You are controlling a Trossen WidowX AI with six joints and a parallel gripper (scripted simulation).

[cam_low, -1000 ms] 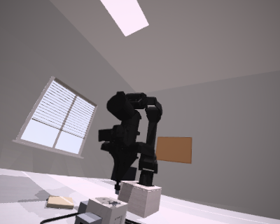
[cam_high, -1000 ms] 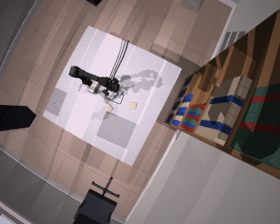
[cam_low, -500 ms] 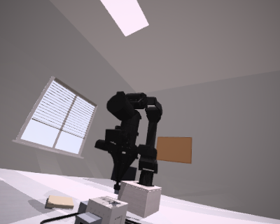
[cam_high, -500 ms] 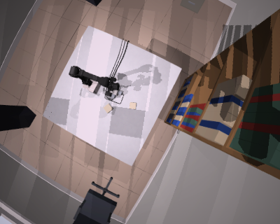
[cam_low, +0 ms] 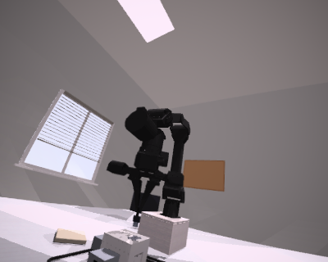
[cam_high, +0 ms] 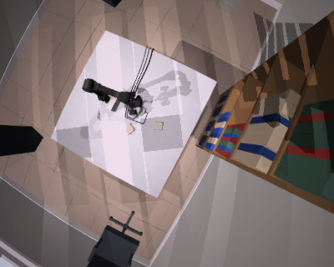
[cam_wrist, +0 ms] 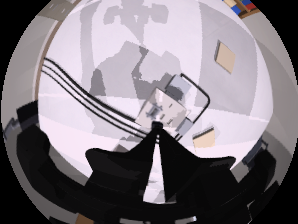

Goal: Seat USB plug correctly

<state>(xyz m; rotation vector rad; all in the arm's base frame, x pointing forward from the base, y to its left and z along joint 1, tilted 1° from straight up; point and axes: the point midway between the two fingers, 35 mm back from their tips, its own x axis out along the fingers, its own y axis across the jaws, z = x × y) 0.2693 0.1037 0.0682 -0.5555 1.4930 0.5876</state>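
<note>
Right now my gripper tip is 20 mm above the black USB plug.
</note>
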